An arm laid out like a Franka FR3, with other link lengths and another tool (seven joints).
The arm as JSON. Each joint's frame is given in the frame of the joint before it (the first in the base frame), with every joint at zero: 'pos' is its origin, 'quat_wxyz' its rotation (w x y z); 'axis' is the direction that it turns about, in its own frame. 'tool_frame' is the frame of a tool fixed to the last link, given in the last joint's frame.
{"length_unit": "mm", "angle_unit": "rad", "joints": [
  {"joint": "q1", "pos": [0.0, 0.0, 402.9], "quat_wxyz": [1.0, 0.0, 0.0, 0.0], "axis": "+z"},
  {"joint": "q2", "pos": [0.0, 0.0, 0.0], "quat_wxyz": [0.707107, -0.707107, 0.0, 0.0], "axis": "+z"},
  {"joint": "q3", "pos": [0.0, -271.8, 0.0], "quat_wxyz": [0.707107, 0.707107, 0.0, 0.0], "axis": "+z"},
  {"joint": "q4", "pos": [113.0, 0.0, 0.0], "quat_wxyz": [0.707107, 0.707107, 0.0, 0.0], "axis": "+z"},
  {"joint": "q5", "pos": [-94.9, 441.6, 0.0], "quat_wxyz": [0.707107, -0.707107, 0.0, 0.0], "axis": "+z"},
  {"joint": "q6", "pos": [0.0, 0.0, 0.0], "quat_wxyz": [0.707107, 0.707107, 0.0, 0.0], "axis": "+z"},
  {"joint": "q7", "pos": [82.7, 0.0, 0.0], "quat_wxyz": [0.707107, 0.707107, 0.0, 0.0], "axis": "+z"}
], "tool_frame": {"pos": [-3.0, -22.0, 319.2], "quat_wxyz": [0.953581, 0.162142, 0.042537, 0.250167]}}
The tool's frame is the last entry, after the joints.
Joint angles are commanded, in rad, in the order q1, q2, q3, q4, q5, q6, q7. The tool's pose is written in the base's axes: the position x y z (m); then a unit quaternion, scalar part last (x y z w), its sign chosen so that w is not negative. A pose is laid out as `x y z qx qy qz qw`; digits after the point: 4 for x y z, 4 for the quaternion.
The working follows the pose.
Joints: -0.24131 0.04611 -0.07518 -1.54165 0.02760 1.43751 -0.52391
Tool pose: 0.5681 -0.1580 0.4312 -0.9676 0.1610 0.0457 0.1890
Where each joint sits with the arm in this pose, in the base's axes (m; each line is computed from the numbers above, not from the rounded line before):
q1: 0.0000 0.0000 0.4029
q2: 0.0000 0.0000 0.4029
q3: 0.0122 -0.0030 0.6744
q4: 0.1194 -0.0381 0.6692
q5: 0.5407 -0.1757 0.7567
q6: 0.5407 -0.1757 0.7567
q7: 0.6185 -0.2009 0.7443
the tool: 0.5681 -0.1580 0.4312

